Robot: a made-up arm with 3 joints. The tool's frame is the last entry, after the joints.
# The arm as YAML. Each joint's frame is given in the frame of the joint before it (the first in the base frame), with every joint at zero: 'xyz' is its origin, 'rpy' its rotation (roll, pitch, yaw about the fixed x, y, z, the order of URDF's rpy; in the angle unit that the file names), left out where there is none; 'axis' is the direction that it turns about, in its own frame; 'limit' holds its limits. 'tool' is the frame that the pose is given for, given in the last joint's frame.
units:
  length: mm
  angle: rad
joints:
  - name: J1
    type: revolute
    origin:
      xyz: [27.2, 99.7, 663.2]
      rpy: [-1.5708, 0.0, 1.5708]
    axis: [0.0, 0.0, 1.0]
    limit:
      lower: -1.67
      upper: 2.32
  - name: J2
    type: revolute
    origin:
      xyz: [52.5, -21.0, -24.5]
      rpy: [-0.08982, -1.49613, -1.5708]
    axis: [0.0, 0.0, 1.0]
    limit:
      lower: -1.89
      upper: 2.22
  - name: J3
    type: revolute
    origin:
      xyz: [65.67, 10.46, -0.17]
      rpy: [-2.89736, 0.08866, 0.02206]
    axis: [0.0, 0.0, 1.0]
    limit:
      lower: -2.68
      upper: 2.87
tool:
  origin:
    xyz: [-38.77, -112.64, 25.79]
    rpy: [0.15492, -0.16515, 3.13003]
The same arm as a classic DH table. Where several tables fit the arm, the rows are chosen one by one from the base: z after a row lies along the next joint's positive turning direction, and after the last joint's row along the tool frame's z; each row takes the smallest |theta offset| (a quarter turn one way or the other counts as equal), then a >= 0, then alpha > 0; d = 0 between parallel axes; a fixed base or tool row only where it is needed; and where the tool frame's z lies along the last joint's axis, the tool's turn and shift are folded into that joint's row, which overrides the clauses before.
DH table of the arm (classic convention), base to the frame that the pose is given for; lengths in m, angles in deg. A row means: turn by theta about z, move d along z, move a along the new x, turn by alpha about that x. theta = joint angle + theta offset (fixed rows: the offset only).
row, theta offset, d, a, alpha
base (fixed), 90, 0.6632, 0.0997, -90
J1, -5.16, -0.0505, 0.0542, -85.74
J2, -68.79, -0.0675, 0.0651, -165.13
J3, -26.95, 0.4298, 0.0562, -12.95
tool (fixed), -132.79, -0.4688, 0, 0
Joint limits (deg, base to tool): -95.68..132.93 -108.29..127.2 -153.55..164.44

